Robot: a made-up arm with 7 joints. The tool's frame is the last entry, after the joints. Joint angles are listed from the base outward.
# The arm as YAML. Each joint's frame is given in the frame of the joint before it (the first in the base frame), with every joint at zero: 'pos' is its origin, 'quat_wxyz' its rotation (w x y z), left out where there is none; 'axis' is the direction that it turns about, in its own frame. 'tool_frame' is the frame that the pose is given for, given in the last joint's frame.
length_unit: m
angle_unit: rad
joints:
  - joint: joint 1
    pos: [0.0, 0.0, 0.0]
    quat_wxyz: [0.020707, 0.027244, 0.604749, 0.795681]
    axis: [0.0, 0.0, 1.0]
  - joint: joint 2
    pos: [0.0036, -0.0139, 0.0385]
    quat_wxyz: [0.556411, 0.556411, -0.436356, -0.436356]
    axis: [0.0, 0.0, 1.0]
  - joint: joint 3
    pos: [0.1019, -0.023, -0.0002]
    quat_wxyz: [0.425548, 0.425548, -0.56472, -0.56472]
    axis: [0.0, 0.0, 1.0]
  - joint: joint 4
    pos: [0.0, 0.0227, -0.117]
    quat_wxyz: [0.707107, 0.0, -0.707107, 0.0]
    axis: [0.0, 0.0, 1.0]
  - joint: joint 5
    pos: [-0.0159, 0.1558, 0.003]
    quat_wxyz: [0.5, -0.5, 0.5, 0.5]
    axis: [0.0, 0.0, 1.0]
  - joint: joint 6
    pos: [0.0, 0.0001, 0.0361]
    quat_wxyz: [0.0, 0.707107, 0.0, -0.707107]
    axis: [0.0, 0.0, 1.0]
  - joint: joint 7
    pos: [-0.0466, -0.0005, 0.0]
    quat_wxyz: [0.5, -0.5, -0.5, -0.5]
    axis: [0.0, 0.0, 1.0]
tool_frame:
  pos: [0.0, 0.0, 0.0]
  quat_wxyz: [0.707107, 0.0, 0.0, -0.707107]
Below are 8 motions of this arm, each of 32 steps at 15 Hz.
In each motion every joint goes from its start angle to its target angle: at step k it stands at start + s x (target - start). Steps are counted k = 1, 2, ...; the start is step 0. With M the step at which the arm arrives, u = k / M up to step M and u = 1 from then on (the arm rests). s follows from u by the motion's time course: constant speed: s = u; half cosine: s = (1 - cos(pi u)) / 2; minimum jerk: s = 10 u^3 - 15 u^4 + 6 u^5.
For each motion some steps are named. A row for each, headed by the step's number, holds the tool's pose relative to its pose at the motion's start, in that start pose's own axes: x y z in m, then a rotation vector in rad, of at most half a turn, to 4 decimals.
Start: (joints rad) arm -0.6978 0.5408 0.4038 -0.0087 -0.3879 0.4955 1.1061
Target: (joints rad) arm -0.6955 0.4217 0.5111 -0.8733 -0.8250 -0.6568 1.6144
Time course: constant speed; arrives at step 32
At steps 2, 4, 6, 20, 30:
2: -0.0065 0.0019 0.0134 -0.1201 -0.0308 0.0045
4: -0.0133 0.0051 0.0266 -0.2414 -0.0566 0.0098
6: -0.0202 0.0094 0.0395 -0.3636 -0.0773 0.0155
20: -0.0715 0.0682 0.1102 -1.2265 -0.0724 0.0417
30: -0.1063 0.1288 0.1319 -1.8175 0.1016 0.0057

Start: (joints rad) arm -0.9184 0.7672 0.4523 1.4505 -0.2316 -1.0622 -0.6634
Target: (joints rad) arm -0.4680 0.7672 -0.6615 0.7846 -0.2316 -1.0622 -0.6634
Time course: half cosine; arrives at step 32
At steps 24, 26, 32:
24: -0.0532 -0.1326 -0.0204 0.0964 0.0197 -1.1215
26: -0.0663 -0.1474 -0.0213 0.0637 0.0150 -1.2016
32: -0.0866 -0.1673 -0.0214 0.0105 0.0076 -1.3073

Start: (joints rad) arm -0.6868 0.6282 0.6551 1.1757 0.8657 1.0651 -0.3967
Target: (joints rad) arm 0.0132 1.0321 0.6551 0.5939 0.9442 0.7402 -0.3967
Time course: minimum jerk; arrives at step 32
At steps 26, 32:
26: -0.0485 0.1951 -0.0918 0.2148 -0.1787 0.8454
32: -0.0557 0.1998 -0.0935 0.2480 -0.1886 0.8869

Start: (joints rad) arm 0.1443 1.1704 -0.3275 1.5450 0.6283 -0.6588 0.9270
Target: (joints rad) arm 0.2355 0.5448 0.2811 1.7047 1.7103 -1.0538 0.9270
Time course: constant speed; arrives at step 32
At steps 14, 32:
14: -0.0620 -0.0817 0.0815 -0.2654 -0.2346 -0.3181
32: -0.1723 -0.1353 0.2081 -0.7218 -0.5481 -0.7209

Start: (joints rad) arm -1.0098 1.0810 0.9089 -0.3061 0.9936 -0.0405 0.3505
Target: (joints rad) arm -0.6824 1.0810 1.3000 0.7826 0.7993 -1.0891 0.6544
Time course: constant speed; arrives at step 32
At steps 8, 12, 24, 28, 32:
8: -0.0387 -0.0342 -0.0422 -0.0567 -0.0450 -0.1550
12: -0.0628 -0.0449 -0.0632 -0.1022 -0.0486 -0.2194
24: -0.1453 -0.0494 -0.1193 -0.2764 0.0164 -0.3394
28: -0.1738 -0.0421 -0.1342 -0.3385 0.0607 -0.3510
32: -0.2017 -0.0309 -0.1466 -0.3984 0.1139 -0.3472

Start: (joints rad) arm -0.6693 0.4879 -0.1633 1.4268 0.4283 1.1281 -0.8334
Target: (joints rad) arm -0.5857 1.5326 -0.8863 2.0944 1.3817 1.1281 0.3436
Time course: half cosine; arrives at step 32
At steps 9, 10, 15, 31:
9: -0.0147 0.0825 -0.0523 -0.0978 0.2380 0.5333
10: -0.0198 0.0987 -0.0656 -0.1131 0.2993 0.6423
15: -0.0611 0.1774 -0.1548 -0.1436 0.7276 1.2149
31: -0.2137 0.2236 -0.3998 0.4401 2.1458 1.7622

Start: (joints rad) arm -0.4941 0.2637 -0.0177 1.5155 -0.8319 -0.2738 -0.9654
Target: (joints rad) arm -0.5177 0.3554 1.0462 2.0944 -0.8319 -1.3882 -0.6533
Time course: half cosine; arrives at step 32
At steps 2, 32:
2: -0.0013 0.0007 0.0001 0.0019 -0.0116 0.0105
32: -0.0819 -0.0314 -0.0456 0.0241 -0.8197 1.2292

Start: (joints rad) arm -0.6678 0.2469 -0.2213 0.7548 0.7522 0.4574 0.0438
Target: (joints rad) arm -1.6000 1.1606 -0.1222 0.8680 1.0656 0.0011 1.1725
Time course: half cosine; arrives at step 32
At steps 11, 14, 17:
11: 0.0215 0.1477 -0.0058 0.1131 -0.0902 0.6534
14: 0.0124 0.2270 -0.0108 0.1604 -0.1290 0.9894
17: -0.0124 0.3079 -0.0201 0.2058 -0.1606 1.3395

